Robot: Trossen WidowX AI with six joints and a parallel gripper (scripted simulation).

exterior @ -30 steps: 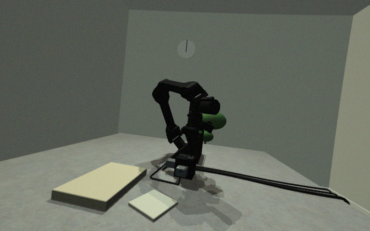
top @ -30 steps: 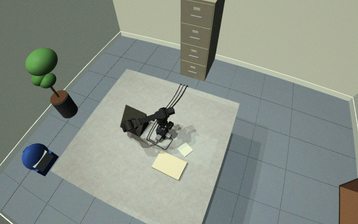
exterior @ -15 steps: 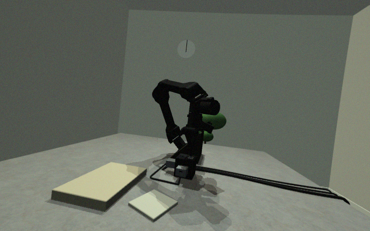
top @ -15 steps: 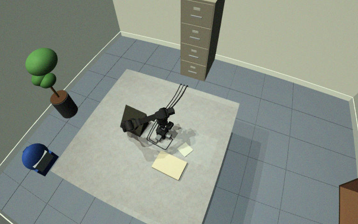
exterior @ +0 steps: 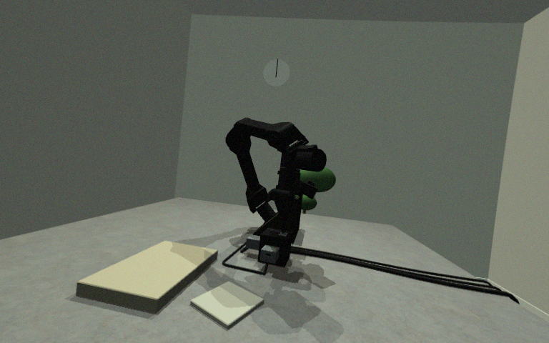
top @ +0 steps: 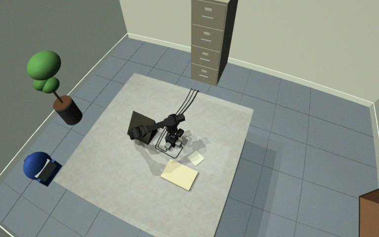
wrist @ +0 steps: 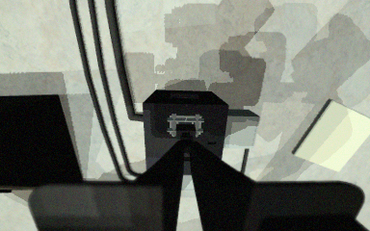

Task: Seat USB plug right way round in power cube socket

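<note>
The USB plug lies 2 cm below my gripper tip. The rest, counted from my gripper tip: pale pad 23 cm ahead, 10 cm below, 7 cm to the right; then cream pad 25 cm to the right, 17 cm ahead, 10 cm below.
</note>
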